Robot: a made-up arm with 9 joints. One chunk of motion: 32 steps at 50 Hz.
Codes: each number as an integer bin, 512 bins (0 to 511) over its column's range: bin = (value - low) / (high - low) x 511, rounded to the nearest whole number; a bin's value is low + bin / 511 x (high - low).
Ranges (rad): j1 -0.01..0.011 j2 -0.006..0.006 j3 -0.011..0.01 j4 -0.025..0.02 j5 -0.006..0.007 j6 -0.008..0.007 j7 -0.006..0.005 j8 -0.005..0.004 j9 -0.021..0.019
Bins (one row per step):
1: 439 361 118 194 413 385 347 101 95
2: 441 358 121 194 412 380 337 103 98
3: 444 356 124 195 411 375 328 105 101
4: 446 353 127 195 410 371 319 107 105
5: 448 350 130 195 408 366 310 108 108
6: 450 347 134 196 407 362 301 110 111
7: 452 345 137 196 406 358 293 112 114
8: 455 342 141 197 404 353 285 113 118
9: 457 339 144 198 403 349 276 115 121
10: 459 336 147 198 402 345 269 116 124
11: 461 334 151 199 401 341 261 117 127
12: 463 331 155 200 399 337 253 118 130
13: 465 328 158 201 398 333 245 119 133
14: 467 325 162 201 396 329 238 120 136
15: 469 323 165 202 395 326 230 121 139
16: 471 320 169 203 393 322 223 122 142
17: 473 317 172 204 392 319 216 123 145
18: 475 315 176 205 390 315 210 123 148
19: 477 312 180 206 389 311 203 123 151
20: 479 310 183 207 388 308 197 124 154
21: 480 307 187 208 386 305 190 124 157
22: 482 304 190 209 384 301 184 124 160
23: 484 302 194 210 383 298 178 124 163
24: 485 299 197 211 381 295 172 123 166
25: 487 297 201 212 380 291 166 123 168
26: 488 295 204 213 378 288 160 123 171
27: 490 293 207 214 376 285 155 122 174
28: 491 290 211 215 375 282 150 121 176
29: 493 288 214 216 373 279 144 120 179
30: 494 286 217 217 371 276 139 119 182
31: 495 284 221 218 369 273 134 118 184
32: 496 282 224 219 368 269 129 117 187
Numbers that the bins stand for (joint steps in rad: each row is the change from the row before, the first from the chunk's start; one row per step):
1: 0.00804 0.00248 -0.00615 -0.00792 0.00451 0.00330 0.00147 -0.00322 -0.01356
2: 0.00812 0.00241 -0.00603 -0.00792 0.00448 0.00315 0.00125 -0.00319 -0.01333
3: 0.00825 0.00236 -0.00590 -0.00783 0.00446 0.00301 0.00106 -0.00315 -0.01309
4: 0.00833 0.00229 -0.00578 -0.00783 0.00443 0.00289 0.00087 -0.00312 -0.01278
5: 0.00841 0.00222 -0.00566 -0.00783 0.00438 0.00274 0.00067 -0.00310 -0.01255
6: 0.00849 0.00215 -0.00549 -0.00774 0.00435 0.00263 0.00048 -0.00306 -0.01231
7: 0.00858 0.00210 -0.00537 -0.00774 0.00433 0.00251 0.00031 -0.00303 -0.01208
8: 0.00870 0.00203 -0.00521 -0.00765 0.00428 0.00236 0.00014 -0.00301 -0.01176
9: 0.00878 0.00196 -0.00508 -0.00756 0.00425 0.00224 -0.00006 -0.00297 -0.01153
10: 0.00886 0.00189 -0.00496 -0.00756 0.00423 0.00213 -0.00021 -0.00296 -0.01129
11: 0.00895 0.00184 -0.00479 -0.00748 0.00420 0.00201 -0.00038 -0.00294 -0.01106
12: 0.00903 0.00177 -0.00463 -0.00739 0.00415 0.00189 -0.00055 -0.00292 -0.01082
13: 0.00911 0.00170 -0.00451 -0.00730 0.00413 0.00177 -0.00073 -0.00290 -0.01059
14: 0.00919 0.00163 -0.00434 -0.00730 0.00407 0.00166 -0.00088 -0.00289 -0.01035
15: 0.00927 0.00159 -0.00422 -0.00721 0.00405 0.00157 -0.00105 -0.00287 -0.01012
16: 0.00936 0.00151 -0.00405 -0.00712 0.00400 0.00145 -0.00120 -0.00285 -0.00988
17: 0.00944 0.00144 -0.00393 -0.00704 0.00397 0.00136 -0.00135 -0.00283 -0.00965
18: 0.00952 0.00140 -0.00377 -0.00695 0.00392 0.00125 -0.00148 -0.00283 -0.00941
19: 0.00960 0.00133 -0.00360 -0.00686 0.00390 0.00113 -0.00163 -0.00283 -0.00918
20: 0.00968 0.00128 -0.00348 -0.00677 0.00387 0.00104 -0.00176 -0.00282 -0.00895
21: 0.00973 0.00121 -0.00332 -0.00668 0.00382 0.00095 -0.00191 -0.00282 -0.00871
22: 0.00981 0.00114 -0.00319 -0.00659 0.00377 0.00084 -0.00204 -0.00282 -0.00848
23: 0.00989 0.00109 -0.00303 -0.00651 0.00374 0.00075 -0.00217 -0.00282 -0.00824
24: 0.00993 0.00102 -0.00290 -0.00642 0.00369 0.00066 -0.00230 -0.00283 -0.00801
25: 0.01001 0.00097 -0.00274 -0.00633 0.00367 0.00054 -0.00243 -0.00283 -0.00785
26: 0.01005 0.00093 -0.00262 -0.00624 0.00362 0.00045 -0.00256 -0.00283 -0.00761
27: 0.01014 0.00088 -0.00249 -0.00615 0.00357 0.00037 -0.00266 -0.00285 -0.00738
28: 0.01018 0.00081 -0.00233 -0.00607 0.00354 0.00028 -0.00277 -0.00287 -0.00722
29: 0.01026 0.00076 -0.00221 -0.00598 0.00349 0.00019 -0.00290 -0.00289 -0.00699
30: 0.01030 0.00072 -0.00208 -0.00589 0.00344 0.00010 -0.00301 -0.00290 -0.00675
31: 0.01034 0.00067 -0.00192 -0.00580 0.00339 0.00001 -0.00312 -0.00292 -0.00660
32: 0.01038 0.00062 -0.00179 -0.00571 0.00336 -0.00010 -0.00322 -0.00294 -0.00636

